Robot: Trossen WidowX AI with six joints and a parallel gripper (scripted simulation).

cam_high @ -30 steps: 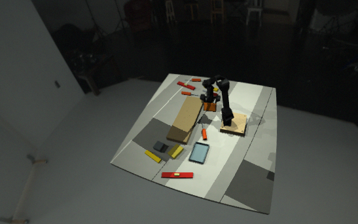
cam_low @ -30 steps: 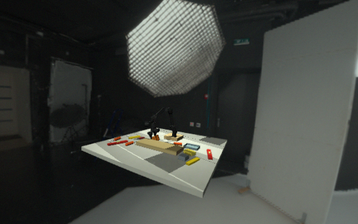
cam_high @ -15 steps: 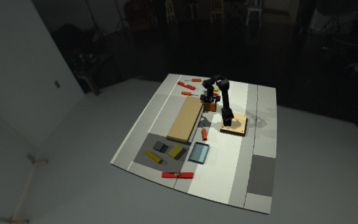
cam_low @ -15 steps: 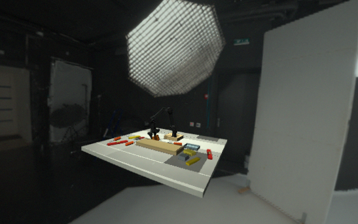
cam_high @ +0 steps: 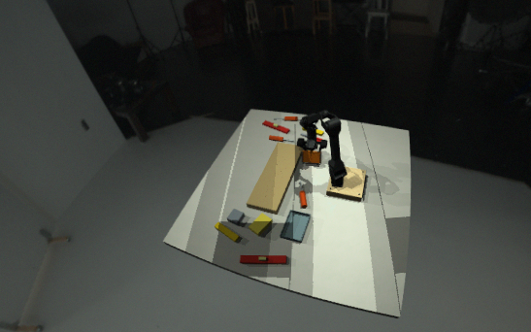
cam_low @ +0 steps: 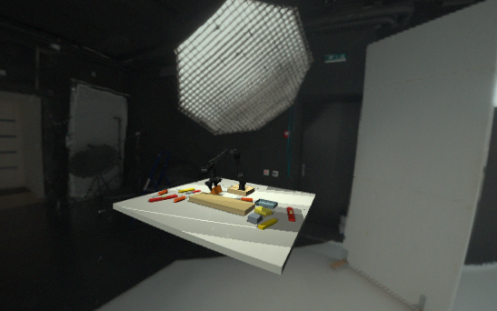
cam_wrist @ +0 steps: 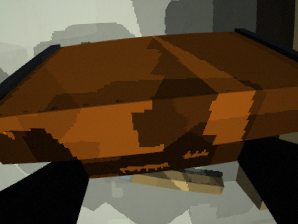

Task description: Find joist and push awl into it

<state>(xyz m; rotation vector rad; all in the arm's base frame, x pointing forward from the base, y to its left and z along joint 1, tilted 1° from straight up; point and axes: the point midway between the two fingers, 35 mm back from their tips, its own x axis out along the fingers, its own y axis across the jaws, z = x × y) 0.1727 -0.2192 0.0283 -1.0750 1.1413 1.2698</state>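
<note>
Right now my gripper tip is 2 cm past the awl, 4 cm to the left of it and 4 cm above it. Round my gripper tip: blue-grey tray 2 cm ahead, 51 cm to the left, 3 cm below; stud finder 1 cm behind, 1 cm to the left; yellow block 21 cm ahead, 53 cm to the left, 3 cm below.
</note>
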